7 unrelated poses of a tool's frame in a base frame.
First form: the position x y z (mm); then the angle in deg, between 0 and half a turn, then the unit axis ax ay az.
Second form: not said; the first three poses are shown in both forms.
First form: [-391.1 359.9 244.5 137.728 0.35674 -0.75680 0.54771]
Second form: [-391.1 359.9 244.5 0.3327 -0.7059 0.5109 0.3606]
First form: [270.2 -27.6 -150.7 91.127 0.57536 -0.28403 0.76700]
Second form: [270.2 -27.6 -150.7 0.4108 -0.2028 0.5477 0.7001]
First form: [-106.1 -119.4 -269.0 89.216 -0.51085 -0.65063 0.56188]
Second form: [-106.1 -119.4 -269.0 -0.3587 -0.4569 0.3946 0.7119]
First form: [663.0 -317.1 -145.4 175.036 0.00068 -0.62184 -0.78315]
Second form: [663.0 -317.1 -145.4 0.0007 -0.6213 -0.7824 0.0433]
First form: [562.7 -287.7 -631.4 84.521 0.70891 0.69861 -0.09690]
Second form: [562.7 -287.7 -631.4 0.4767 0.4698 -0.0652 0.7401]
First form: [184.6 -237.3 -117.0 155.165 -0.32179 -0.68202 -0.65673]
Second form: [184.6 -237.3 -117.0 -0.3143 -0.6661 -0.6414 0.2150]
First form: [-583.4 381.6 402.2 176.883 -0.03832 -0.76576 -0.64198]
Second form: [-583.4 381.6 402.2 -0.0383 -0.7655 -0.6417 0.0272]
